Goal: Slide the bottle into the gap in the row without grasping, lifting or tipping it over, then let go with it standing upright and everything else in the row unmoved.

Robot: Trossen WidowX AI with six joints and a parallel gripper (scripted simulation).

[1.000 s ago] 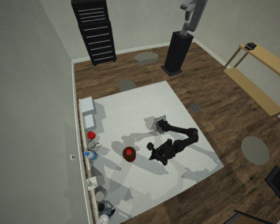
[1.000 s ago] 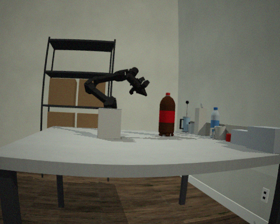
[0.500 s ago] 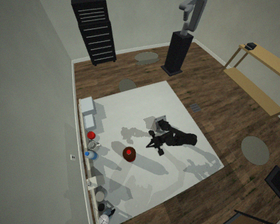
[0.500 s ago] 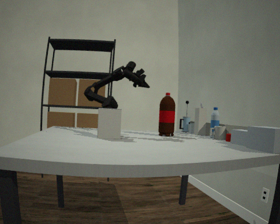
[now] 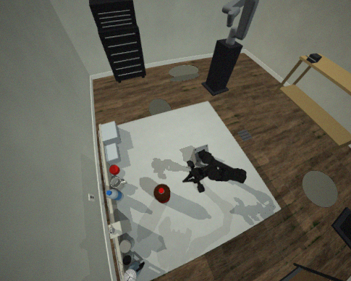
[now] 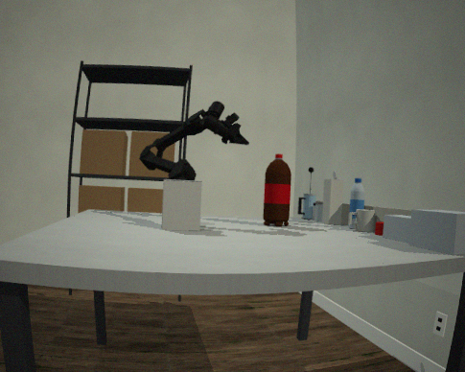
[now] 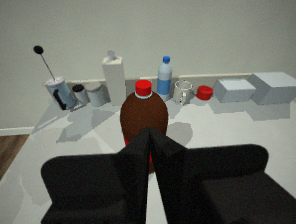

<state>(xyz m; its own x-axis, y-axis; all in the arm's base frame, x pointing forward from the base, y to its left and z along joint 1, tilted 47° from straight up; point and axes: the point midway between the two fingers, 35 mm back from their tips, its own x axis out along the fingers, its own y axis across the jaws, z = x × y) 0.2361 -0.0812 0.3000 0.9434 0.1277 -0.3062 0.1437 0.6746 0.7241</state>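
The brown cola bottle is 16 cm ahead of my hand, 3 cm to the right of it and 20 cm below it. Also, from my hand: french press 51 cm ahead, 30 cm to the left, 21 cm below; then water bottle 48 cm ahead, 18 cm to the right, 24 cm below.
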